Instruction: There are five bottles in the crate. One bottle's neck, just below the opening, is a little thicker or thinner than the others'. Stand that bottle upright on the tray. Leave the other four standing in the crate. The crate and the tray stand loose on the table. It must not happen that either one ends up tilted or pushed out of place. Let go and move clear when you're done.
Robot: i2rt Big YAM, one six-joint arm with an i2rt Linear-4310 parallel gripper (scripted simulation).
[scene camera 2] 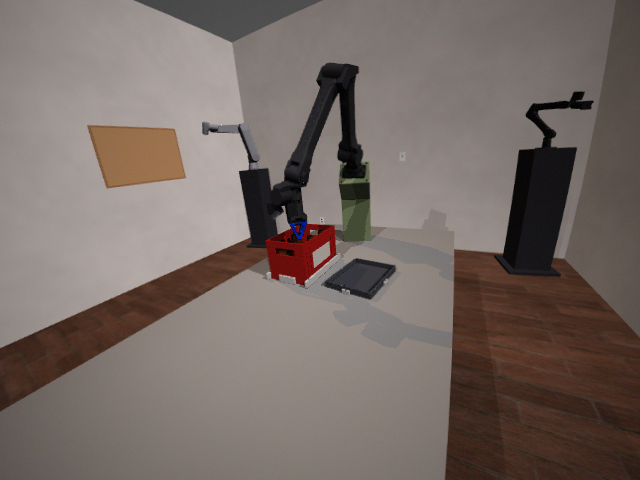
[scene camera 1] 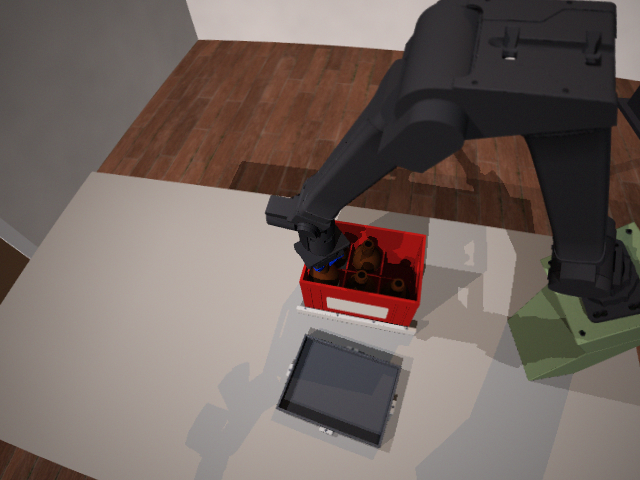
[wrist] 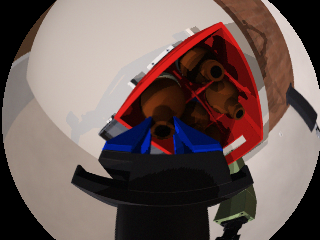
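The gripper appears in the pictures, the wrist view included. A dark tray can be seen as well, together with a crate and a strip.
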